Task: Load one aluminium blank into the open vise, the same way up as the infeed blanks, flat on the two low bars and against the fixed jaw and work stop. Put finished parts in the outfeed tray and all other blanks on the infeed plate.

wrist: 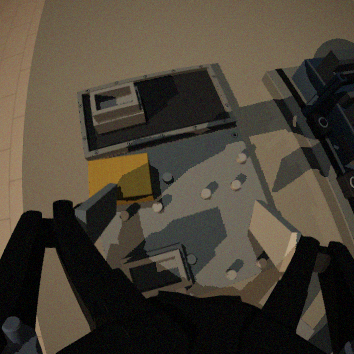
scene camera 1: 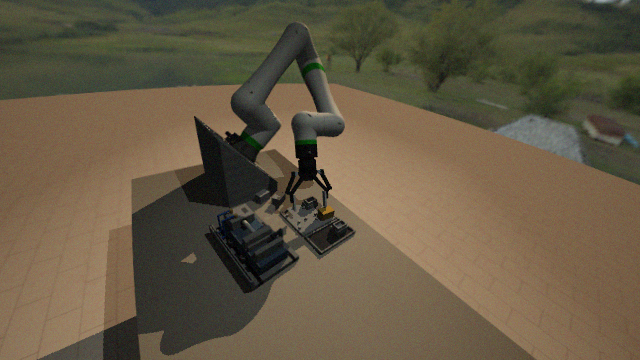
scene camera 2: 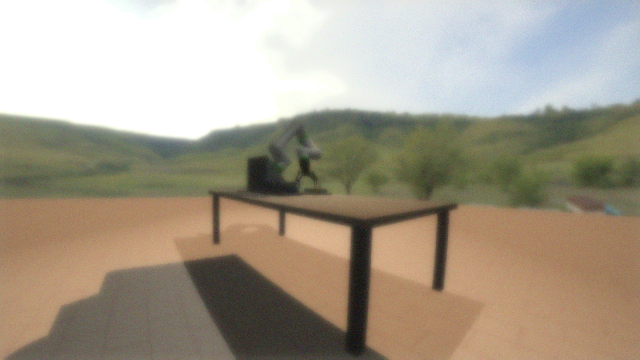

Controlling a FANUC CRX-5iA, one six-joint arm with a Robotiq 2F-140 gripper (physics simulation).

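Pixels of known places: gripper, fingertip midpoint: (wrist: 185, 207) (scene camera 1: 310, 208) (scene camera 2: 308, 188); arm's base at its link origin: (scene camera 1: 241, 153).
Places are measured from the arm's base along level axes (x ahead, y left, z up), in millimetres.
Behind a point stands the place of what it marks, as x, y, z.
Note:
My gripper (scene camera 1: 309, 201) @[419, 83, -119] (scene camera 2: 307, 181) @[419, 83, -119] (wrist: 185, 207) @[419, 83, -119] is open and empty, above the infeed plate (scene camera 1: 312, 220) @[452, 67, -154] (wrist: 220, 170) @[447, 24, -154] with its short pins. A yellow block (scene camera 1: 326, 213) @[483, 117, -121] (wrist: 135, 167) @[470, 114, -118] sits on the plate, partly behind the left finger in the wrist view. A grey part with a pocket (scene camera 1: 309, 202) @[385, 110, -119] (wrist: 182, 270) @[366, 105, -119] is near the plate's rear, partly covered by the gripper body in the wrist view. Another pocketed part (scene camera 1: 340, 226) @[572, 104, -121] (wrist: 120, 120) @[540, 114, -140] lies in the outfeed tray (scene camera 1: 337, 243) @[606, 53, -154] (wrist: 223, 92) @[544, -25, -150]. The vise (scene camera 1: 255, 240) @[452, -205, -84] shows partly in the wrist view; its seat is unclear.
Two grey blocks, one farther back (scene camera 1: 262, 195) @[213, -24, -121] and one nearer the plate (scene camera 1: 278, 201) @[278, 18, -136], stand between the vise and the robot's base. A tall dark wedge-shaped panel (scene camera 1: 220, 170) @[114, -158, 9] stands behind the vise. Scene camera 2 is blurred and shows the table (scene camera 2: 360, 207) @[1273, -466, -162] from afar.

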